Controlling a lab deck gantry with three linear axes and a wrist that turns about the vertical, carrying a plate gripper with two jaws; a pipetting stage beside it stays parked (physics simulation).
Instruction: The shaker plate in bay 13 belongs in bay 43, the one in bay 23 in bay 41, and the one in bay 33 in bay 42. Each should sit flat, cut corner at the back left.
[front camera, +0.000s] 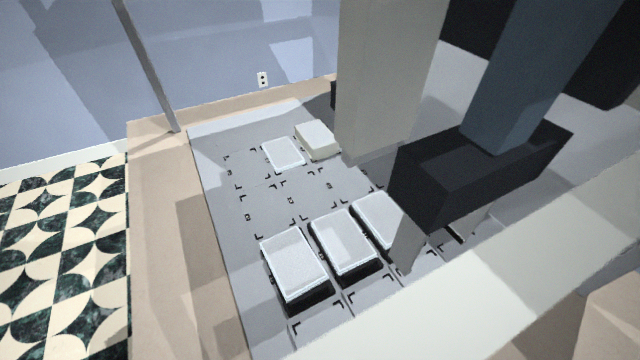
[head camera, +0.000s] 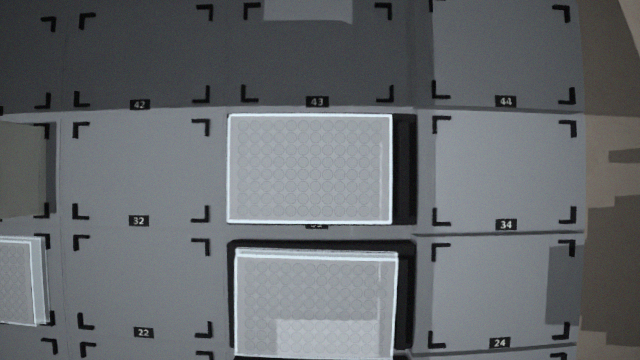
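Pixels of known places: gripper, fingertip midpoint: (front camera: 427, 248); robot's base, origin of the base link: (front camera: 225, 158).
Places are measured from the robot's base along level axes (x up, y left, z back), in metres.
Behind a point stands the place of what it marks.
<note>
Three pale shaker plates sit on black shaker bases in a row: the bay 13 plate (front camera: 295, 262) {x 0.036, y 0.045, z -0.399 m}, the bay 23 plate (front camera: 345, 240) {x 0.036, y 0.152, z -0.401 m} (head camera: 315, 300) {x 0.037, y 0.158, z -0.391 m} and the bay 33 plate (front camera: 376, 216) {x 0.036, y 0.241, z -0.382 m} (head camera: 309, 169) {x 0.037, y 0.257, z -0.387 m}. In the head view the bay 33 plate looks level, with black base showing along its right side. Their cut corners are not clear. Bay 42 (head camera: 140, 60) {x 0.000, y 0.360, z -0.227 m} and bay 43 (head camera: 315, 60) {x 0.000, y 0.356, z -0.390 m} show bare; part of bay 41 (head camera: 20, 65) {x 0.000, y 0.363, z -0.093 m} shows at the left edge. My gripper (front camera: 434, 257) {x 0.156, y 0.205, z -0.525 m} is open, jaws wide apart, one partly covering the bay 33 plate in the front view. It is not in the head view.
A beige block (front camera: 316, 139) {x 0.042, y 0.245, z -0.090 m} (head camera: 20, 170) {x 0.023, y 0.257, z -0.127 m} stands in bay 31, and another pale plate (front camera: 283, 153) {x 0.014, y 0.150, z -0.073 m} (head camera: 15, 280) {x 0.014, y 0.153, z -0.106 m} lies in bay 21. The parked pipetting column (front camera: 387, 75) {x 0.379, y 0.162, z -0.422 m} rises behind. A light frame beam (front camera: 450, 300) {x 0.400, y 0.037, z -0.617 m} crosses the front view's lower right.
</note>
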